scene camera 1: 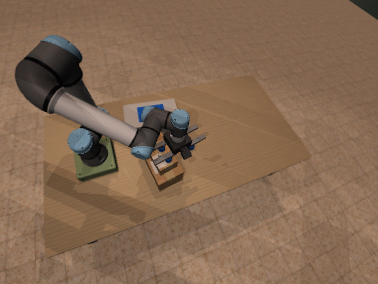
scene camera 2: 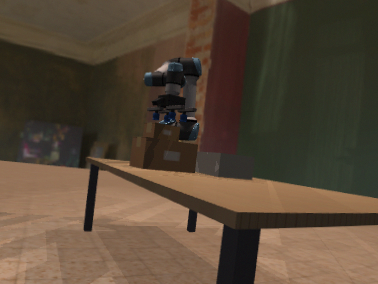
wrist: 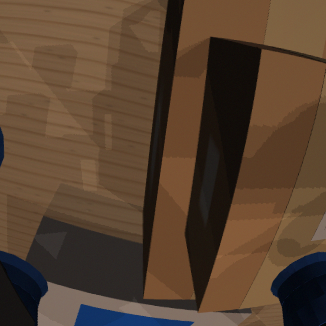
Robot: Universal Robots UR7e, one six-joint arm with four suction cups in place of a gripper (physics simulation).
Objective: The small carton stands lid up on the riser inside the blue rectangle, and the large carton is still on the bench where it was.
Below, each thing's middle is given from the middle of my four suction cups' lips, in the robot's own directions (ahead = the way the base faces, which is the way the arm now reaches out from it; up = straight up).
The small carton (wrist: pixel 249 216) is 80 mm behind my suction cup, 70 mm below it and 10 mm to the right of it. Round my suction cup: large carton (scene camera 2: pixel 147 153) 180 mm below, 90 mm behind, 20 mm to the left; grey riser (scene camera 2: pixel 225 165) 360 mm to the left, 200 mm below, 90 mm behind.
